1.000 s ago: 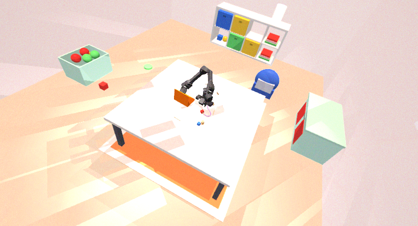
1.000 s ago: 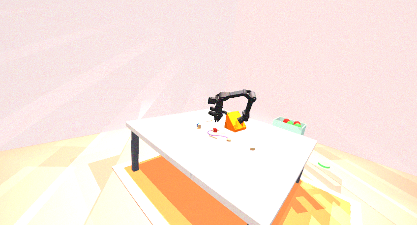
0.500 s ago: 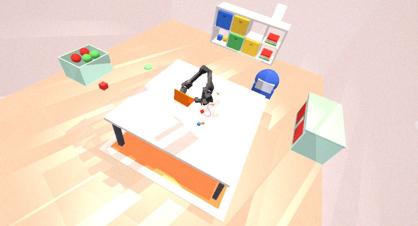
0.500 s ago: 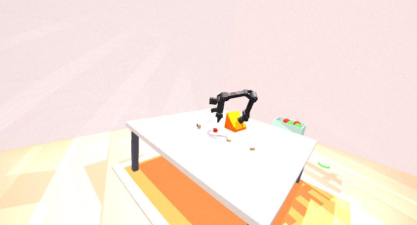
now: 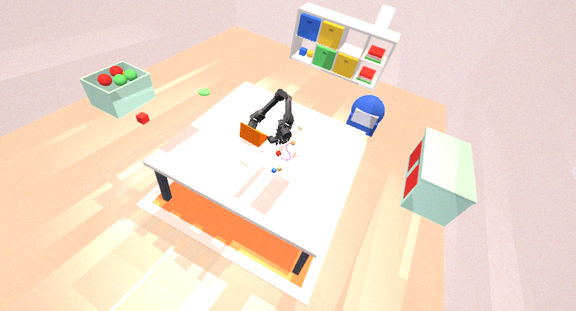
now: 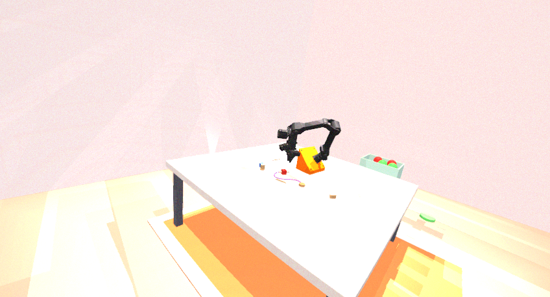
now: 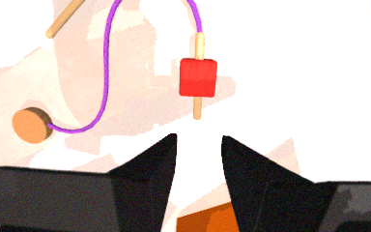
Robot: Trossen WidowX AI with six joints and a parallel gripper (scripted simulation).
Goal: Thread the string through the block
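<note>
The red cube is 20 mm ahead of my gripper tip, 10 mm to the right of it and 70 mm below it. Round my gripper tip: short wooden cylinder (90 mm ahead, 150 mm to the right, 70 mm below); then wooden stick (130 mm ahead, 30 mm to the left, 80 mm below); then round wooden button (70 mm ahead, 170 mm to the left, 80 mm below).
</note>
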